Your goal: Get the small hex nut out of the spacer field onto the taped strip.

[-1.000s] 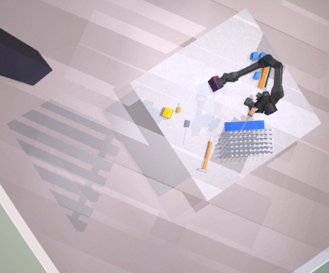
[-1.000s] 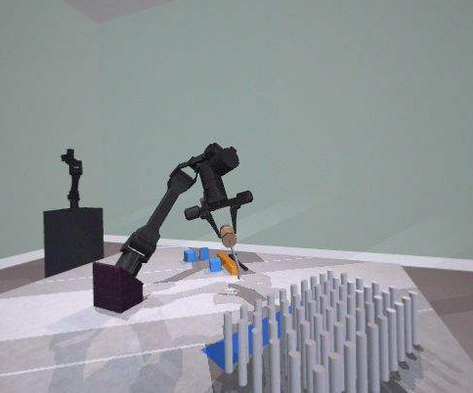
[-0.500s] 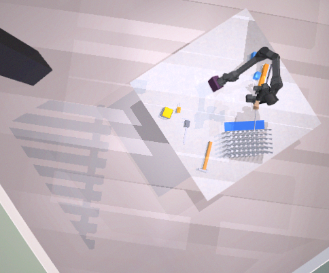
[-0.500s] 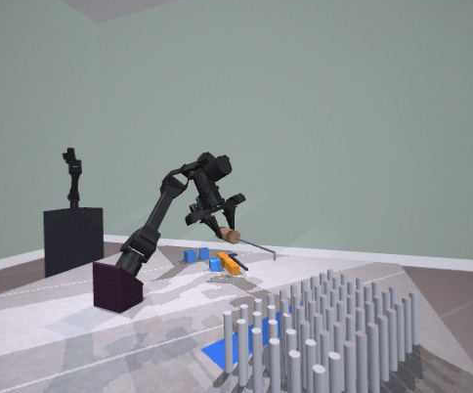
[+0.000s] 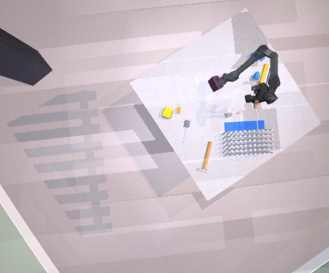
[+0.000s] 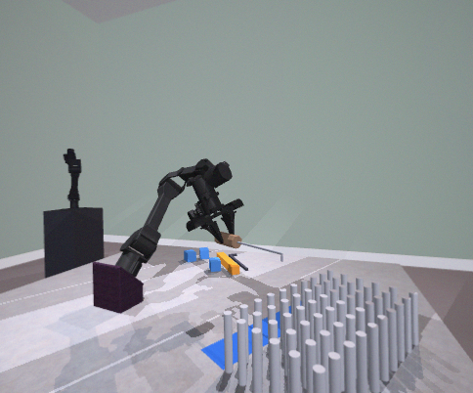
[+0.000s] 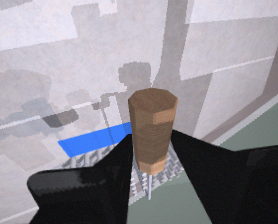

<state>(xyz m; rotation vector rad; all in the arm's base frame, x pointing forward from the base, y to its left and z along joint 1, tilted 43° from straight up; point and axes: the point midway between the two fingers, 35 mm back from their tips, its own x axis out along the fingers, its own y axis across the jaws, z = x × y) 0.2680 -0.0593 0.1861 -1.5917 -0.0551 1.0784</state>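
Now: the blue taped strip 150 mm ahead of my gripper tip, 110 mm to the right of it and 180 mm below it. Round my gripper tip: orange bar (100 mm behind, 310 mm to the left, 170 mm below); yellow block (390 mm behind, 590 mm to the right, 160 mm below).
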